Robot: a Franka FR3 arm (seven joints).
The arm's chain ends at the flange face. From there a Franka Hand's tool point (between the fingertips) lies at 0.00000 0.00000 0.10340 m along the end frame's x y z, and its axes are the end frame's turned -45 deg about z.
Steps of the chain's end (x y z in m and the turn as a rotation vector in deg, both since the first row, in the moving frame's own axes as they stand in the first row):
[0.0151 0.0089 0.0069 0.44 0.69 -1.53]
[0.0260 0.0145 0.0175 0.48 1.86 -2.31]
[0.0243 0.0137 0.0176 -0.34 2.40 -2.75]
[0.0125 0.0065 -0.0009 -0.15 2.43 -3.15]
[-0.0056 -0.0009 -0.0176 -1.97 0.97 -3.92]
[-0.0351 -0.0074 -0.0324 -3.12 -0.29 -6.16]
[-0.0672 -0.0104 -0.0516 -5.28 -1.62 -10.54]
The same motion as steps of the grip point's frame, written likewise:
[0.0058 0.0173 0.0069 -0.18 0.80 -1.53]
[0.0112 0.0303 0.0174 -0.98 1.65 -2.31]
[0.0102 0.0303 0.0175 -1.94 1.46 -2.75]
[0.0072 0.0166 -0.0010 -1.82 1.61 -3.15]
[-0.0045 -0.0008 -0.0177 -2.08 -0.71 -3.92]
[-0.0237 -0.0262 -0.0326 -2.00 -2.41 -6.16]
[-0.0485 -0.0494 -0.0521 -2.59 -4.88 -10.54]

